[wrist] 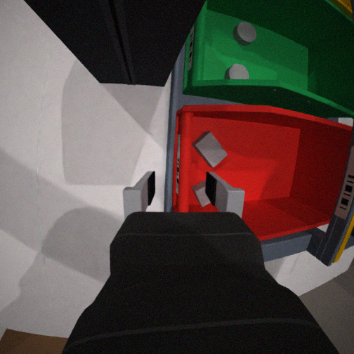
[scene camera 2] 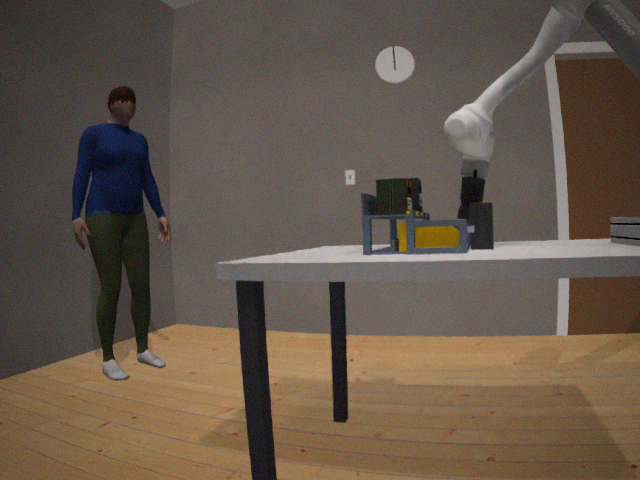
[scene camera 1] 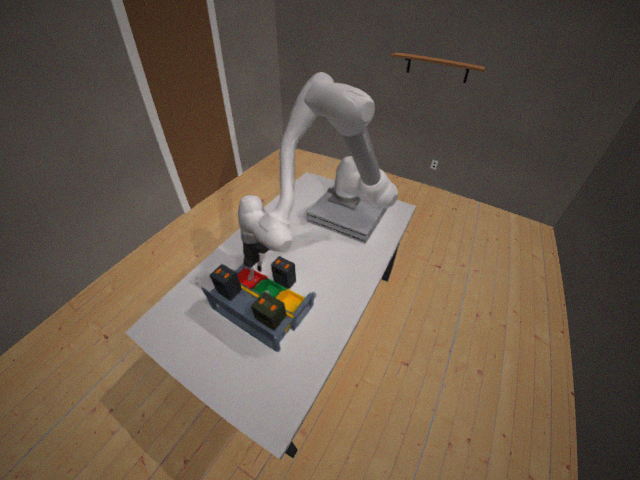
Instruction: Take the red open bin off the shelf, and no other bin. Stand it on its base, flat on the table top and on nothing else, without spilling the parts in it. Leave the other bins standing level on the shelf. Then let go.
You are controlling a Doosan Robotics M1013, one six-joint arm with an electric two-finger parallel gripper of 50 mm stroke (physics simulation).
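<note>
The red open bin sits level in the end place of the blue-grey shelf, with two grey blocks inside, one clear and one partly behind a finger. The green bin is beside it, holding grey round parts, and the yellow bin is at the other end. My gripper is open and empty. In the wrist view its fingers straddle the red bin's front wall, one over the inside, one outside. Their depth against the rim is unclear.
A dark box stands on the table in front of the bins. A dark box and an olive box stand on the shelf's upper board. A person stands beyond the table.
</note>
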